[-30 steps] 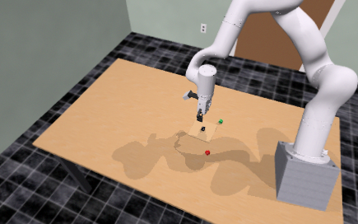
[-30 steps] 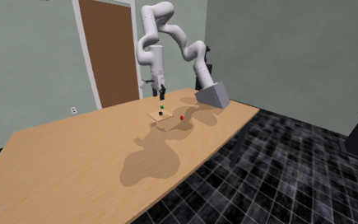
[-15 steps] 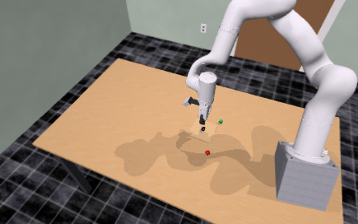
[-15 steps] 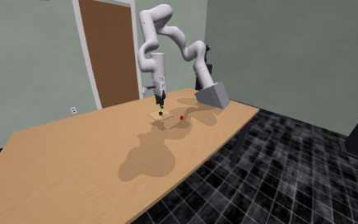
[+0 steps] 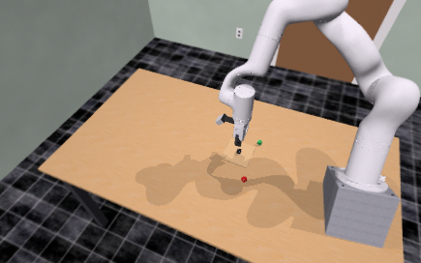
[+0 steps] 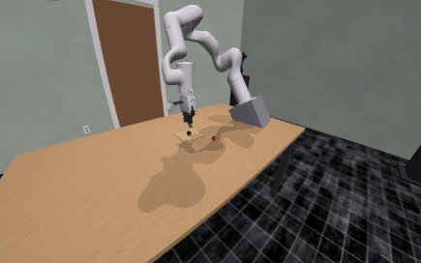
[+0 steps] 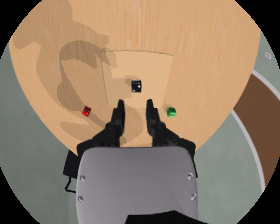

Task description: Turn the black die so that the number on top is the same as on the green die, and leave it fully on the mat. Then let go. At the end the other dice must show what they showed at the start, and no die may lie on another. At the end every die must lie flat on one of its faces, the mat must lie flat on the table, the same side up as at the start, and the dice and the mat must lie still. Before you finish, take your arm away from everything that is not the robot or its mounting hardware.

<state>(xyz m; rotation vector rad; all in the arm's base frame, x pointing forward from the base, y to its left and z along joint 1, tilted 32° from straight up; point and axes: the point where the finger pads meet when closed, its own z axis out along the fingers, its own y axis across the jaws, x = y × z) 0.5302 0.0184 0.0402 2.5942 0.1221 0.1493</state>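
My hand is 90 mm above the black die. The rest, counted from my hand: green die: 80 mm behind, 100 mm to the right, 90 mm below; then red die: 90 mm behind, 140 mm to the left, 90 mm below; then tan mat: 100 mm below.
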